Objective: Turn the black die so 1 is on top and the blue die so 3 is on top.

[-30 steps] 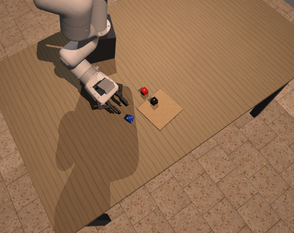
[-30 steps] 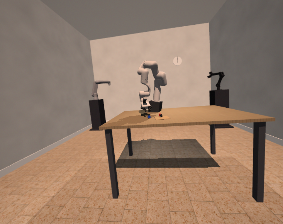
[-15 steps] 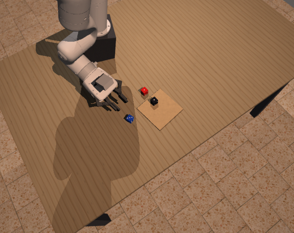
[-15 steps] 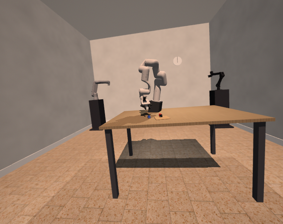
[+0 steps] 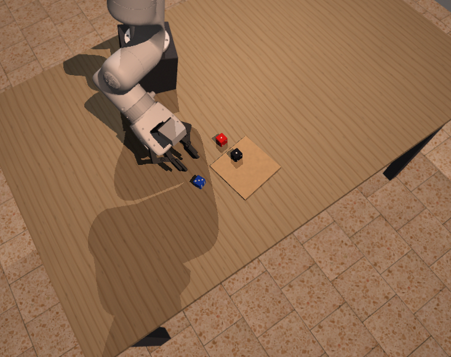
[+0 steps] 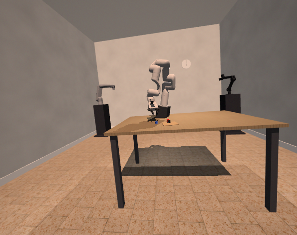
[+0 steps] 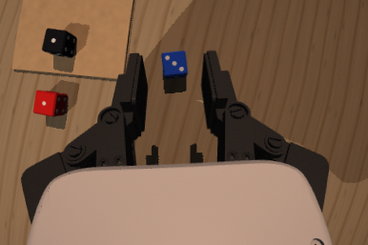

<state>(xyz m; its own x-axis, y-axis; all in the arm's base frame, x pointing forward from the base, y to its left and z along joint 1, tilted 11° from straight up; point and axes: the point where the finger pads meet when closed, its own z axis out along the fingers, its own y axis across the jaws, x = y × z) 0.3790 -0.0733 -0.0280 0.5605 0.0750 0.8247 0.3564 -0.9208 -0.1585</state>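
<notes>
My hand is 10 cm above the blue die, 3 cm short of it and 1 cm to the right of it. Round my hand: tan mat: 15 cm to the left, 11 cm below, 5 cm ahead; then red die: 13 cm to the left, 10 cm below, 5 cm behind; then black die: 14 cm to the left, 10 cm below, 1 cm ahead.
</notes>
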